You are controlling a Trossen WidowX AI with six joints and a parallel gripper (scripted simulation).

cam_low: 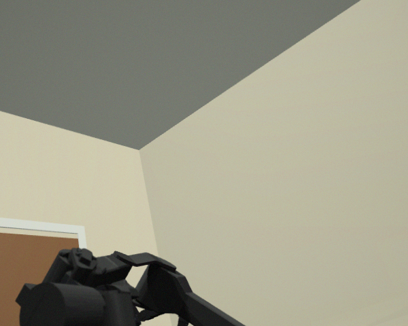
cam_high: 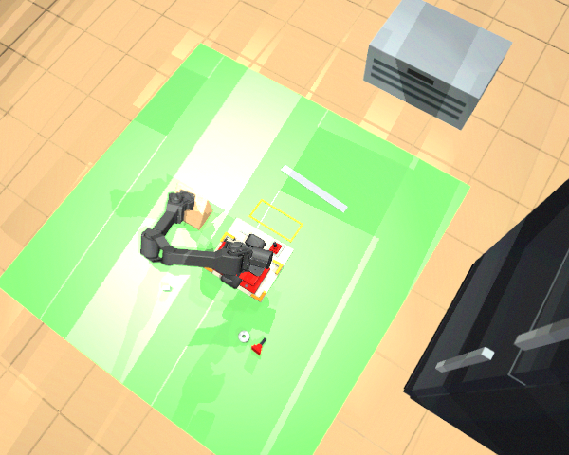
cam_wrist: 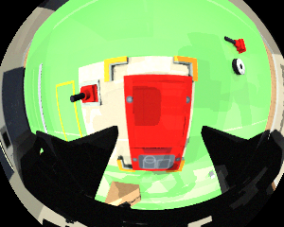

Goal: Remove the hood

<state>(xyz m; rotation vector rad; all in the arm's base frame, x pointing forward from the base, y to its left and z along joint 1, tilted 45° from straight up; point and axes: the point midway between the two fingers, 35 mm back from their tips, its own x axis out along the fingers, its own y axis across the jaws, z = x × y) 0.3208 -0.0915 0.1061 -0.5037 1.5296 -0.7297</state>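
Now: the red hood 5 cm below my gripper tip.
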